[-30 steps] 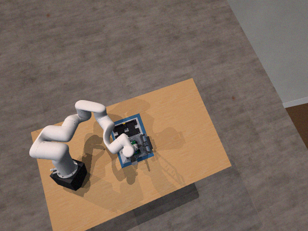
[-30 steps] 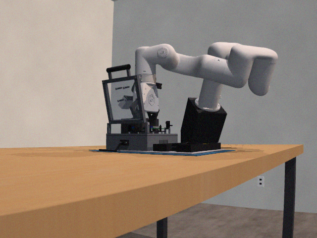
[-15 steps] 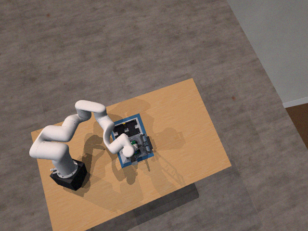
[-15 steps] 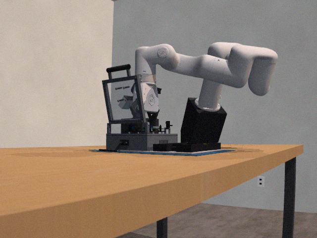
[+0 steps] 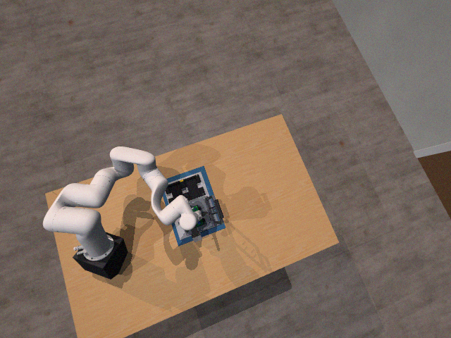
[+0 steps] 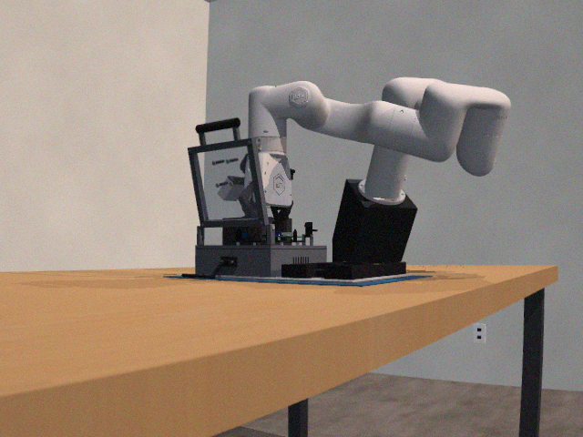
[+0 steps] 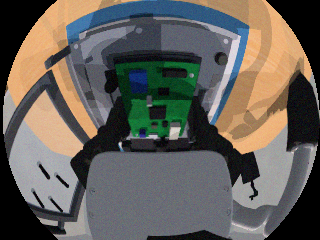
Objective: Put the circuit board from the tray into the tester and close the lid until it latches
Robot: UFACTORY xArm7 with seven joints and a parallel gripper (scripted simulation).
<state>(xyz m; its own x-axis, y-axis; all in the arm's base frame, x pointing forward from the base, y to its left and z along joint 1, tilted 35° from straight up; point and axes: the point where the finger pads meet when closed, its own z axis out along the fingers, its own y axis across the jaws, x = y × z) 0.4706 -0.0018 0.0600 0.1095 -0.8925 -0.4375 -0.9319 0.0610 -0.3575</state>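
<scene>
Now: hand right at the green circuit board. From my hand the other things lie so: tester plate (1 cm to the left, 1 cm below); then latch hook (7 cm behind, 5 cm to the left, 1 cm above); then tester (4 cm to the left, 3 cm ahead, 3 cm above).
</scene>
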